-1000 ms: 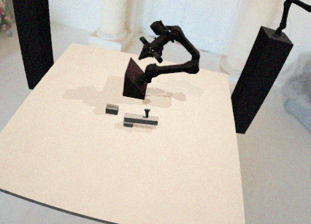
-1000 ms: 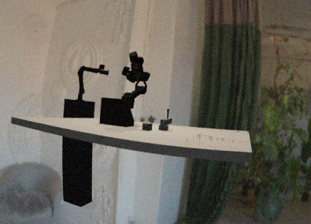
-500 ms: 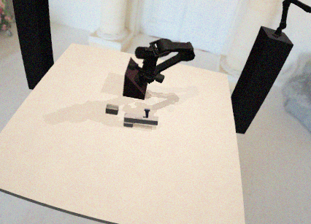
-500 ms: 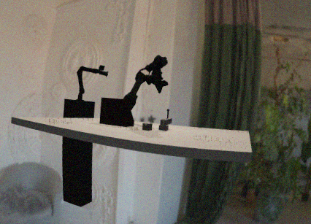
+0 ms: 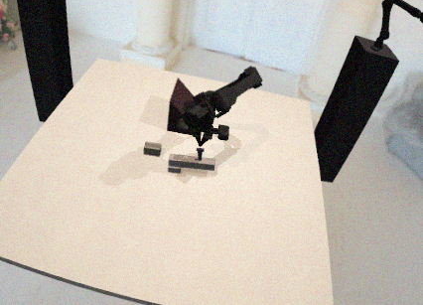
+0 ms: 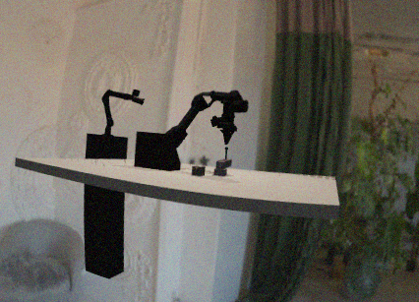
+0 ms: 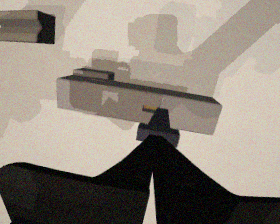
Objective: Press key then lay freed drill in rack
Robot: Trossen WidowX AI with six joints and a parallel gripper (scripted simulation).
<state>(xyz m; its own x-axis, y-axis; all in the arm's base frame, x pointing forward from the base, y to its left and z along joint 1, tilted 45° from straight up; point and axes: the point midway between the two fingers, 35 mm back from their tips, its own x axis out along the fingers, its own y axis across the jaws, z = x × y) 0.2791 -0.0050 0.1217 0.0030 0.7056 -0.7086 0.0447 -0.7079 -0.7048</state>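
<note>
My gripper tip is now 40 mm above the dark key. Also, from my gripper tip: drill 10 mm ahead, 50 mm to the right, 90 mm below; then grey rack 60 mm behind, 200 mm to the right, 130 mm below; then grey housing block 30 mm to the right, 100 mm below.
</note>
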